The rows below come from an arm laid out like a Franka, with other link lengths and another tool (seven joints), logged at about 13 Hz.
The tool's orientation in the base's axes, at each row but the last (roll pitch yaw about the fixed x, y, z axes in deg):
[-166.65 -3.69 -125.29]
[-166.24 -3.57 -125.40]
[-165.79 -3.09 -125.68]
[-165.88 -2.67 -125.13]
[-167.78 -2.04 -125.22]
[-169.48 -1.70 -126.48]
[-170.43 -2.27 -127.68]
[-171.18 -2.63 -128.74]
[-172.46 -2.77 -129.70]
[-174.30 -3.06 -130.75]
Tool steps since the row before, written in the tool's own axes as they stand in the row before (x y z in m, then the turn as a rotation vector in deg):
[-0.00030 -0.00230 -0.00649 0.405 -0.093 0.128]
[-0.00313 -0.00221 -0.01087 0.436 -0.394 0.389]
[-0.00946 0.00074 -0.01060 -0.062 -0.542 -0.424]
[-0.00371 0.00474 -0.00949 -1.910 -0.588 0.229]
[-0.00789 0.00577 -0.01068 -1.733 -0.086 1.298]
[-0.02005 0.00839 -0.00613 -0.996 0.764 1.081]
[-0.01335 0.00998 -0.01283 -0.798 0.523 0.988]
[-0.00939 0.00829 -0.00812 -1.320 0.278 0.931]
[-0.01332 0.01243 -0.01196 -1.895 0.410 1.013]
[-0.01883 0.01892 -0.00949 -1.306 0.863 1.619]
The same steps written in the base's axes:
[0.00103 0.00018 0.00681 -0.139 -0.405 -0.077]
[0.00185 0.00336 0.01087 0.125 -0.644 -0.256]
[0.00313 0.01005 0.00957 0.395 -0.172 0.540]
[-0.00330 0.00731 0.00787 1.608 1.197 -0.168]
[-0.00172 0.01127 0.00893 1.266 1.172 -1.311]
[0.00446 0.02179 0.00390 0.125 1.101 -1.231]
[-0.00106 0.01822 0.01045 0.184 0.813 -1.092]
[-0.00130 0.01346 0.00631 0.695 1.077 -1.022]
[-0.00187 0.01949 0.00957 0.966 1.592 -1.148]
[-0.00244 0.02745 0.00655 0.263 1.375 -1.764]

